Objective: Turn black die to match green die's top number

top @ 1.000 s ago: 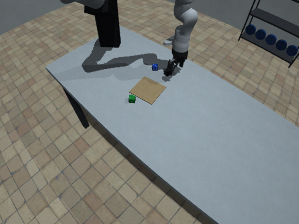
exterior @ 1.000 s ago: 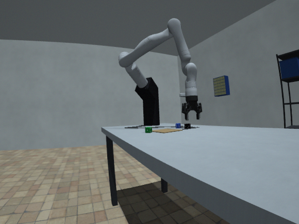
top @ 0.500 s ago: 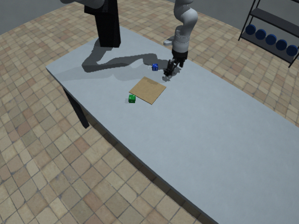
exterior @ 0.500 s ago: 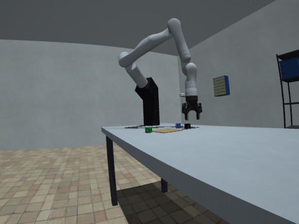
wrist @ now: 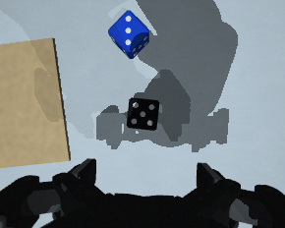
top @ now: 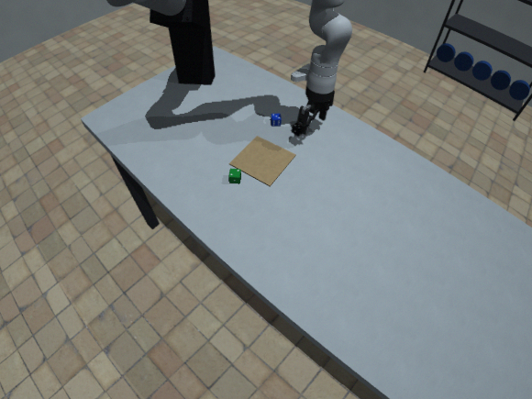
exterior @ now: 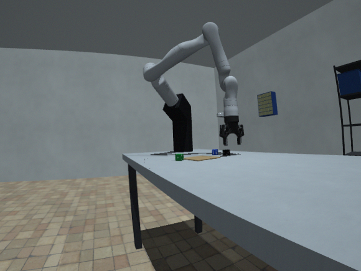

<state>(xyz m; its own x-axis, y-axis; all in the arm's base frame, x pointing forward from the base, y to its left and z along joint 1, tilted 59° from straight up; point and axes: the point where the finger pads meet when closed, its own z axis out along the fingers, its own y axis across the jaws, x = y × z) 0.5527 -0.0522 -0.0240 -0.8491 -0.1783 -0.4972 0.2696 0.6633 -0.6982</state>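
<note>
My gripper is now 50 mm past the black die, 40 mm above it and 10 mm to the right of it. The rest, counted from my hand: tan mat (140 mm to the right, 100 mm behind, 60 mm below); then blue die (130 mm behind, 40 mm below, 20 mm to the left); then green die (240 mm to the right, 140 mm behind, 40 mm below).
</note>
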